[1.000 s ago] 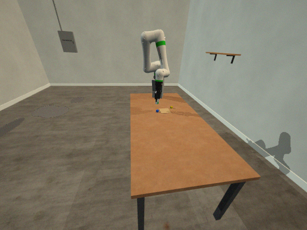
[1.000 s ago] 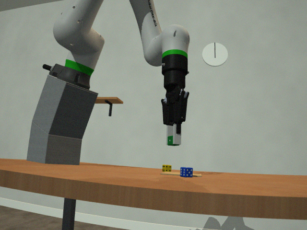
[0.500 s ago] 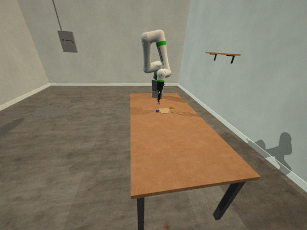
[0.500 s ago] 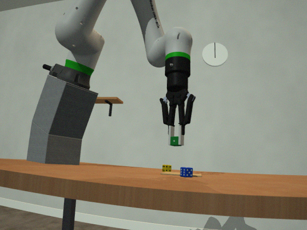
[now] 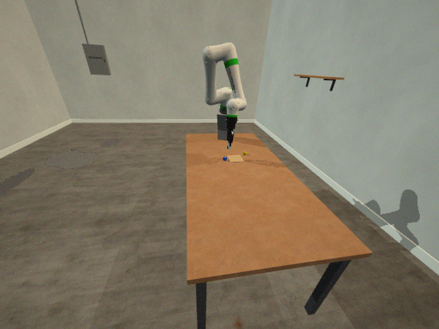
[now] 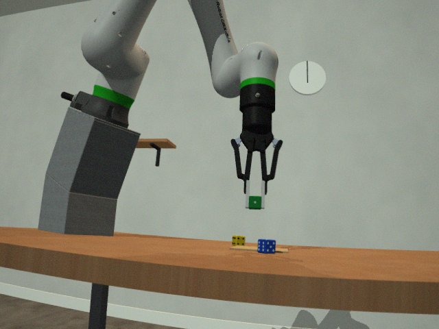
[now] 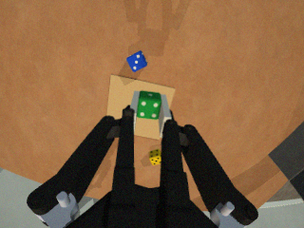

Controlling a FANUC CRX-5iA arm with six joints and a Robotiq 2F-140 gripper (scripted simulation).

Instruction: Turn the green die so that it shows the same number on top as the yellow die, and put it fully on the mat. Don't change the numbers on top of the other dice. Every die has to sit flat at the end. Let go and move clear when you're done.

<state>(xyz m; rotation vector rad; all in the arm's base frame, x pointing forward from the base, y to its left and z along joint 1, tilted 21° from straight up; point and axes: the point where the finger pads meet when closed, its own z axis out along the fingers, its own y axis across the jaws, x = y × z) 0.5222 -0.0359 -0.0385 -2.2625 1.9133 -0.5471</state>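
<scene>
My gripper is now 13 cm above the tan mat, 7 cm to the right of it and 1 cm short of it. From my hand the other things lie so: blue die 12 cm below, 4 cm to the right, 4 cm ahead; then yellow die 19 cm to the left, 12 cm below, 7 cm behind; then green die 2 cm below.
</scene>
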